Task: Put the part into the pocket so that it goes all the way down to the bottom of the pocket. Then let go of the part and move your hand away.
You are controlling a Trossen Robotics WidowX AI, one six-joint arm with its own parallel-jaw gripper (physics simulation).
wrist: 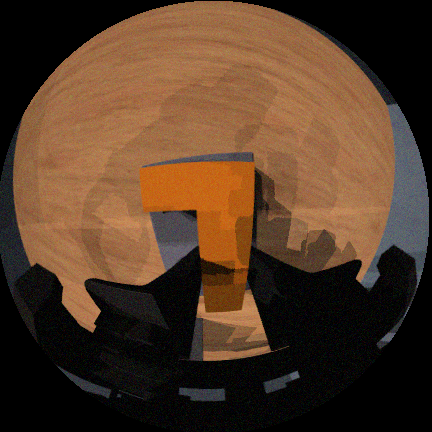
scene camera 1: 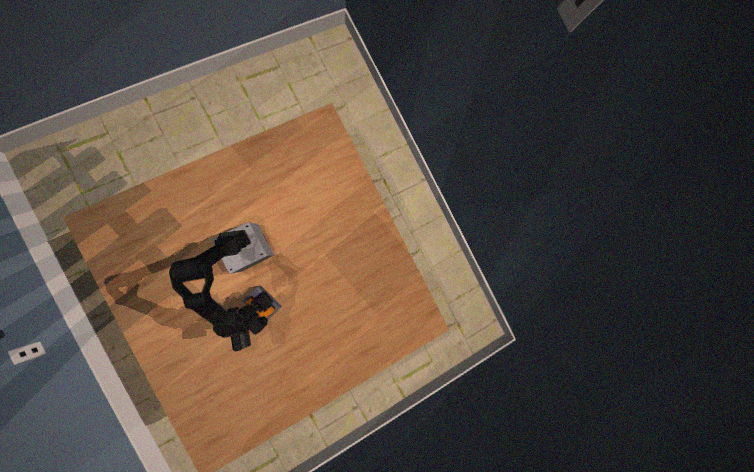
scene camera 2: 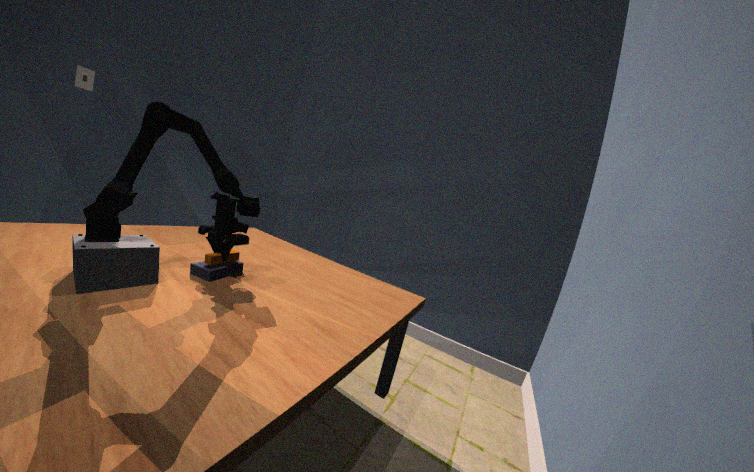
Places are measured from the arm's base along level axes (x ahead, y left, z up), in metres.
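Pixels of known places: gripper, fingertip midpoint: (wrist: 221, 249) (scene camera 1: 257, 307) (scene camera 2: 221, 259); arm's base at its link origin: (scene camera 1: 240, 239) (scene camera 2: 101, 239).
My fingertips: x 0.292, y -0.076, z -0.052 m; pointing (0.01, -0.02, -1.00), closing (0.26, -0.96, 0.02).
Note:
Ahead of a thing's pixels: the offset from my fingertips to its top centre. Level surfaces: height alone.
The orange L-shaped part {0.002 m ahead, 0.016 m left, 0.022 m up} (scene camera 1: 268, 312) (scene camera 2: 213, 258) (wrist: 220, 187) is held level between the fingers of my gripper (scene camera 1: 260, 305) (scene camera 2: 225, 257) (wrist: 221, 249), which is shut on its long arm and points down. The dark blue-grey block with the pocket {0.003 m back, 0.011 m left, 0.016 m down} (scene camera 1: 257, 289) (scene camera 2: 206, 272) (wrist: 175, 254) lies on the table right under the part. In the second scene view, the part stands proud of the block's top, at or just above it. In the wrist view, the part covers much of the block, and the block shows past its far edge and inside its corner. The pocket's opening and bottom are hidden.
The arm's grey base box (scene camera 1: 259, 248) (scene camera 2: 116, 268) stands on the wooden table {0.052 m down} (scene camera 1: 333, 183) (scene camera 2: 311, 328) near the pocket block. The black arm arches from it to the gripper. Shadows of the arm lie across the table.

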